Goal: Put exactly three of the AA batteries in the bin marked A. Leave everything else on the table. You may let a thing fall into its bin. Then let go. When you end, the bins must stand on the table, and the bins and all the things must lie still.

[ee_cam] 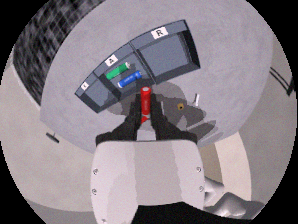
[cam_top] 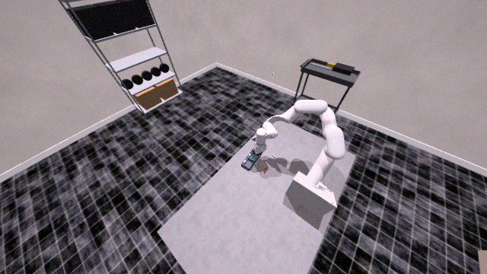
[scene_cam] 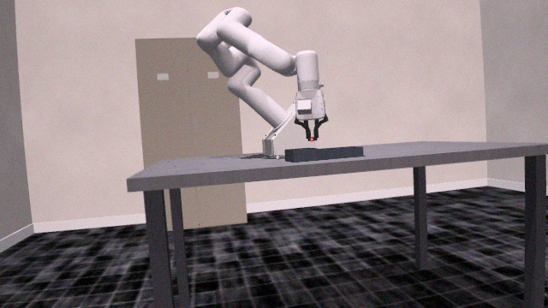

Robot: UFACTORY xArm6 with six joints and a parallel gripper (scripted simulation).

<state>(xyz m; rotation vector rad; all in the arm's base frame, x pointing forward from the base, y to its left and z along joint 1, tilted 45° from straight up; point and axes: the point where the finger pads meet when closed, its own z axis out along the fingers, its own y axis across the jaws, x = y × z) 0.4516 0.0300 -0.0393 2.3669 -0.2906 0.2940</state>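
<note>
Now: the dark two-compartment bin 40 mm ahead of my hand, 30 mm to the left of it and 60 mm below it. From my hand the other things lie so: green AA battery 50 mm ahead, 40 mm to the left, 70 mm below; red battery 20 mm below; blue AA battery 20 mm ahead, 30 mm to the left, 70 mm below.
</note>
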